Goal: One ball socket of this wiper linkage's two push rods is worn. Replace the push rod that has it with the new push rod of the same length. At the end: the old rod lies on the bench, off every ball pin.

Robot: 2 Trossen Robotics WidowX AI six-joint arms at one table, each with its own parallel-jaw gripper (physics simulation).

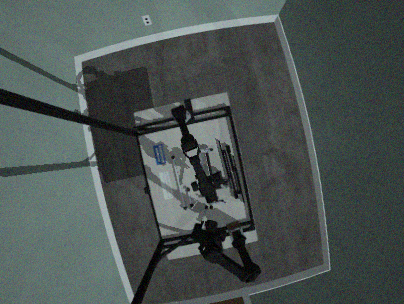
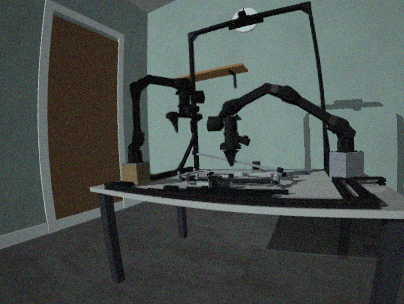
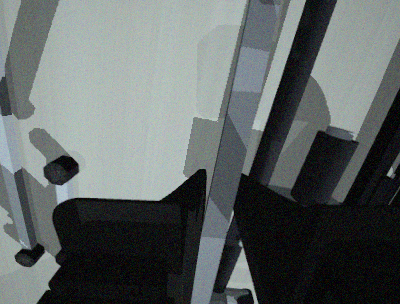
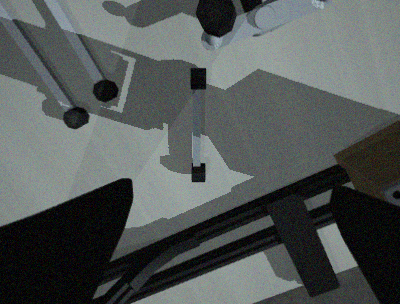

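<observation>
My left gripper (image 3: 217,176) (image 2: 230,163) is shut on a long grey push rod (image 3: 241,99) (image 2: 246,163) and holds it a little above the bench, tilted. The rod's black end socket (image 2: 255,164) hangs clear of the pins. The wiper linkage (image 2: 243,180) (image 1: 230,169) lies below it, and its dark bar (image 3: 289,90) shows beside the held rod. My right gripper (image 2: 176,126) (image 1: 201,226) is open and empty, high over the bench's near end. Below it a short rod (image 4: 197,126) with black ends lies flat on the bench. Two more rods (image 1: 179,184) (image 4: 84,57) lie side by side.
A blue marked rectangle (image 1: 159,154) and a white one (image 1: 166,185) lie on the bench top. A black frame (image 1: 243,169) (image 2: 315,90) rims the bench and rises overhead. A brown block (image 2: 135,172) stands under the right arm's base. A crank with a black socket (image 4: 215,15) lies near the short rod.
</observation>
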